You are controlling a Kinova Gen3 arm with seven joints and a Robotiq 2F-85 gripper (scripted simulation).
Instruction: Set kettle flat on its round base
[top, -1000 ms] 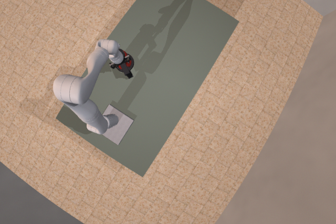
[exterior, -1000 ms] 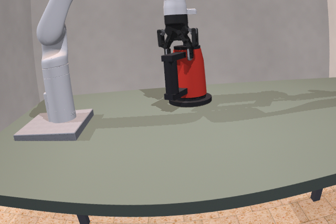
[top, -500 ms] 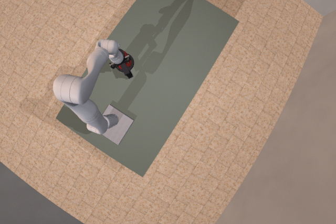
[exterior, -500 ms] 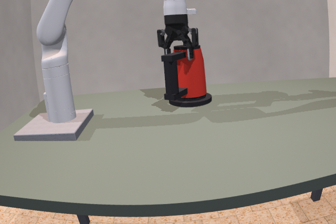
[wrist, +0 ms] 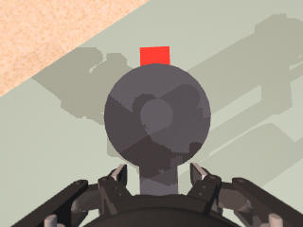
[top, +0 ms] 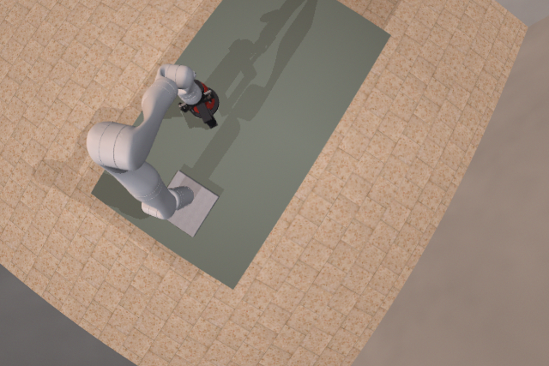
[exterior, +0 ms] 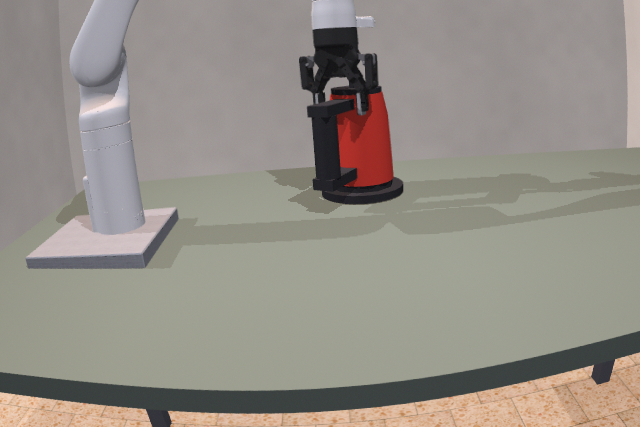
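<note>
Now: the red kettle 50 mm below my hand, 20 mm to the left of it and 10 mm ahead of it. The rest, counted from my hand: black round base (150 mm below, 60 mm to the left, 30 mm ahead).
</note>
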